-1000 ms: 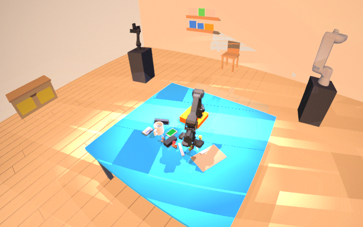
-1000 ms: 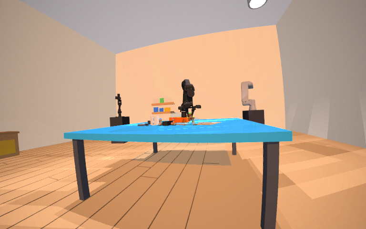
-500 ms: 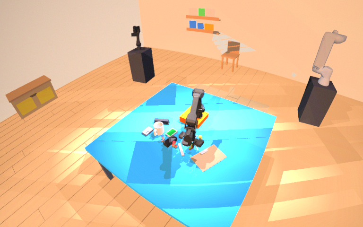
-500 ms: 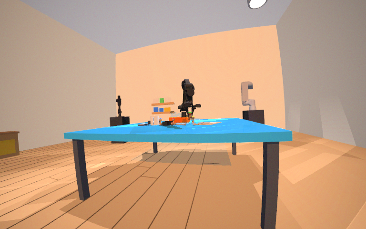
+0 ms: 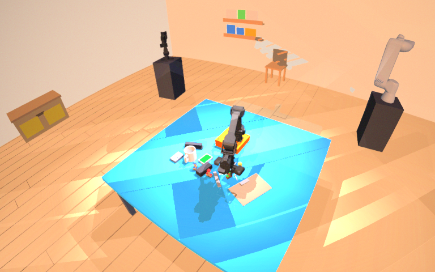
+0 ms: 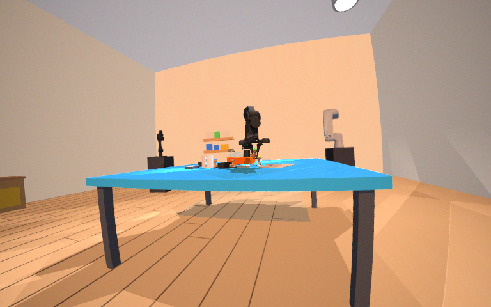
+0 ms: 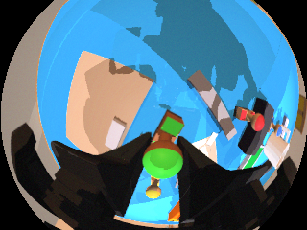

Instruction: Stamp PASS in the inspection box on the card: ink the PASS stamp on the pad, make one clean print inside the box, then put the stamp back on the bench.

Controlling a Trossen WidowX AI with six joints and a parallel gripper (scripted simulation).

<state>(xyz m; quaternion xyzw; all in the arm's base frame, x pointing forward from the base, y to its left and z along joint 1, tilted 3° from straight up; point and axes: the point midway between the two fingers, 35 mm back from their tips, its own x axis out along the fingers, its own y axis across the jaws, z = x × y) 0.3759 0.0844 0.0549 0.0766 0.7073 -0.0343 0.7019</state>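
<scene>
The green ink pad lies 12 cm behind my gripper tip, 24 cm to the right of it and 7 cm below it. Also, from my gripper tip: green-knobbed stamp right at my gripper tip; yellow-knobbed stamp 13 cm behind, 2 cm to the left, 5 cm below; red-knobbed stamp 14 cm to the right, 5 cm below.
</scene>
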